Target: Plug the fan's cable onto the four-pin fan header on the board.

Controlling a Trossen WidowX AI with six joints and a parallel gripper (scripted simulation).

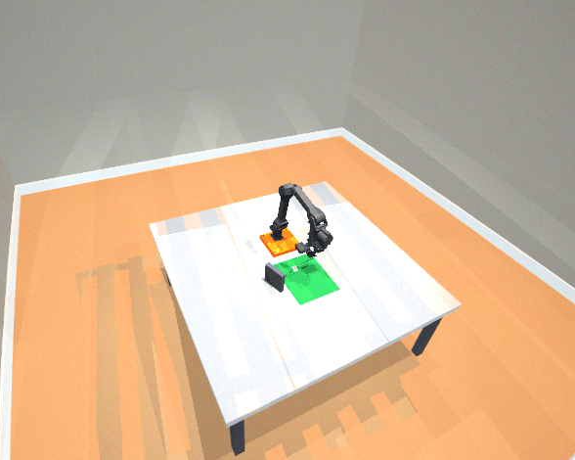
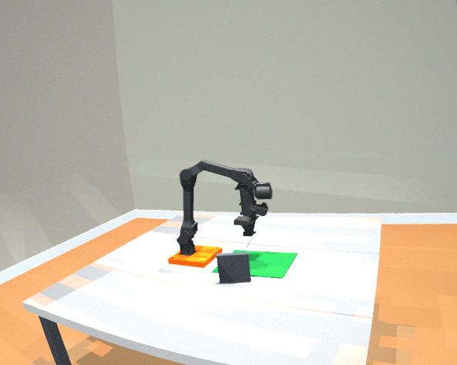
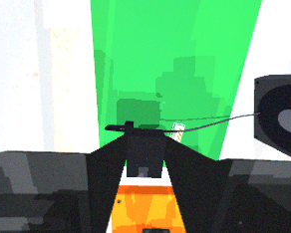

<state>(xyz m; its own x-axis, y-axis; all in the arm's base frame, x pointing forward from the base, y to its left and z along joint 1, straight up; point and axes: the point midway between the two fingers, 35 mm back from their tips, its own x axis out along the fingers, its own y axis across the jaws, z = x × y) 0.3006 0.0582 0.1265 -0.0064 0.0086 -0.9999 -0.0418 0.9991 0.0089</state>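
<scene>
Right now the green board is 3 cm ahead of my gripper tip, 4 cm to the right of it and 13 cm below it. Round my gripper tip: pale header (4 cm behind, 7 cm to the right, 11 cm below); dark grey fan (2 cm ahead, 21 cm to the right, 6 cm below); fan plug (1 cm behind, 1 cm above).
</scene>
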